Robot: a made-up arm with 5 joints. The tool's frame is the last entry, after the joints.
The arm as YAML. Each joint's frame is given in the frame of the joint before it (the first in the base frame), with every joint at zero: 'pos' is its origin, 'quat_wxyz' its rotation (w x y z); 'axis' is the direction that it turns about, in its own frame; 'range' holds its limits. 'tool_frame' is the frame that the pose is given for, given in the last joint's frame.
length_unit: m
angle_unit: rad
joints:
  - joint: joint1
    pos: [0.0, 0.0, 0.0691]
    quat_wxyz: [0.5, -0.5, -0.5, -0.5]
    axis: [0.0, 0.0, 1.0]
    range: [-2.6, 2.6]
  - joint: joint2
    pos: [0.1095, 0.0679, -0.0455]
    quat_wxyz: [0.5, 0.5, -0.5, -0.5]
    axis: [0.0, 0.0, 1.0]
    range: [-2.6, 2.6]
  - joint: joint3
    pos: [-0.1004, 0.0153, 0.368]
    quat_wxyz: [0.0, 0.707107, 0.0, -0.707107]
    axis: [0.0, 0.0, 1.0]
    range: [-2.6, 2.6]
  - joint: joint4
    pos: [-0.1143, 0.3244, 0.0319]
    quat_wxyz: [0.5, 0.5, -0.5, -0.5]
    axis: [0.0, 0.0, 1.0]
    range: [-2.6, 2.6]
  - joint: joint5
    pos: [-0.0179, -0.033, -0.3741]
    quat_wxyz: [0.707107, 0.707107, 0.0, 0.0]
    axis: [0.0, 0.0, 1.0]
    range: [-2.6, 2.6]
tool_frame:
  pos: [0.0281, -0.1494, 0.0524]
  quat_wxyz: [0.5, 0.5, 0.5, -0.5]
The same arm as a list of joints. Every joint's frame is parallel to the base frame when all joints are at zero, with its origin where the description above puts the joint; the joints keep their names.
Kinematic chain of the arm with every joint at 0, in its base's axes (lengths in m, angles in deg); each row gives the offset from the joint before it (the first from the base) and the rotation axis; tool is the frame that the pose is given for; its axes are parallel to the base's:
joint1: xyz 0.0000 0.0000 0.0691 axis +y
joint2: xyz 0.0679 -0.0455 0.1095 axis -z
joint3: xyz 0.1004 0.0153 -0.3680 axis +x
joint4: xyz 0.0319 -0.3244 -0.1143 axis -z
joint5: xyz -0.0330 -0.0179 0.3741 axis -x
tool: xyz -0.0524 0.0281 0.1494
Joint limits (deg, base to tool): -148.97..148.97 -148.97..148.97 -148.97..148.97 -148.97..148.97 -148.97..148.97

